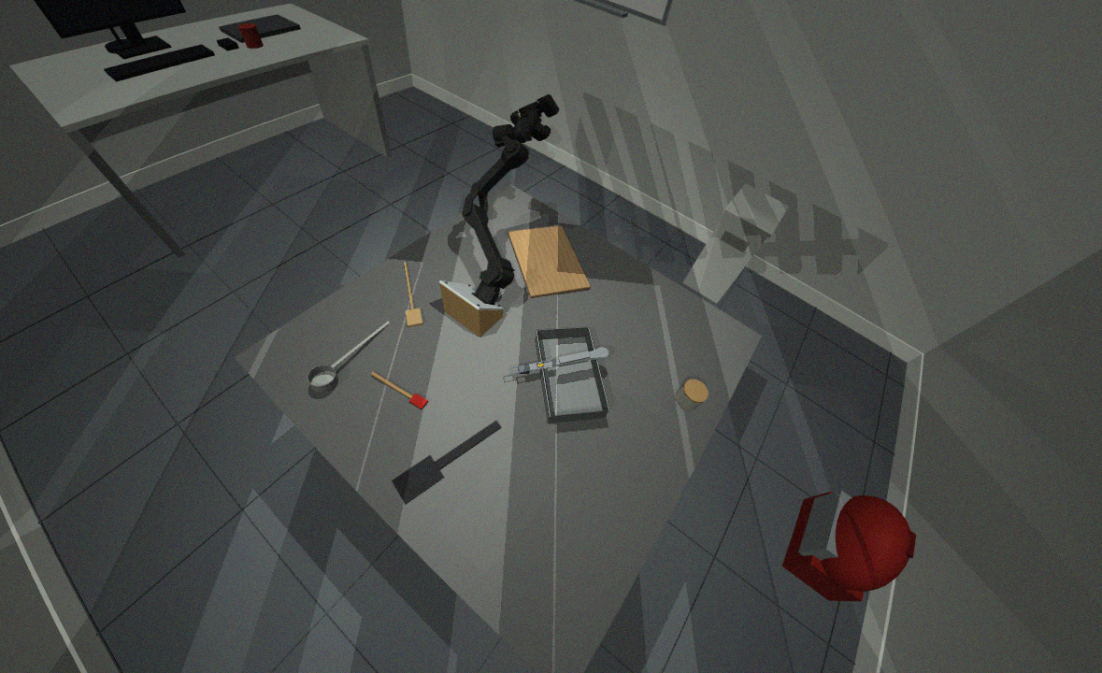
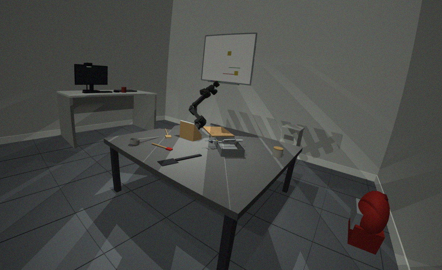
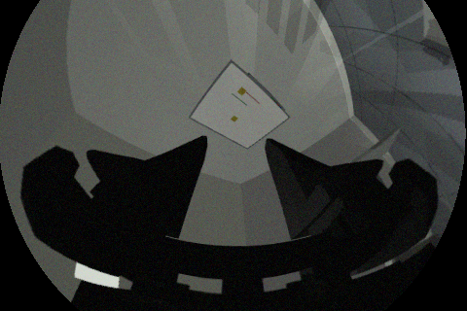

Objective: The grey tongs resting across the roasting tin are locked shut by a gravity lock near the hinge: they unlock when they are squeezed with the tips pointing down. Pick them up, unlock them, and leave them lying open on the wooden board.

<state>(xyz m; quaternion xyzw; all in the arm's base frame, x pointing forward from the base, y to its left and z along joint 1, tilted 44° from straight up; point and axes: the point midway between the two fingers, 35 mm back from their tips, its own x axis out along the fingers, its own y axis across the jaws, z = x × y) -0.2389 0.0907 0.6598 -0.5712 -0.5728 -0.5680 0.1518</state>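
Right now my gripper tip is 59 cm short of the yellow lock piece, 60 cm to the left of it and 41 cm above it. The rest, counted from my gripper tip: red-tipped spatula 34 cm ahead, 94 cm to the right, 47 cm below; wooden board 26 cm ahead, 19 cm to the right, 47 cm below; roasting tin 66 cm ahead, 54 cm to the right, 45 cm below.
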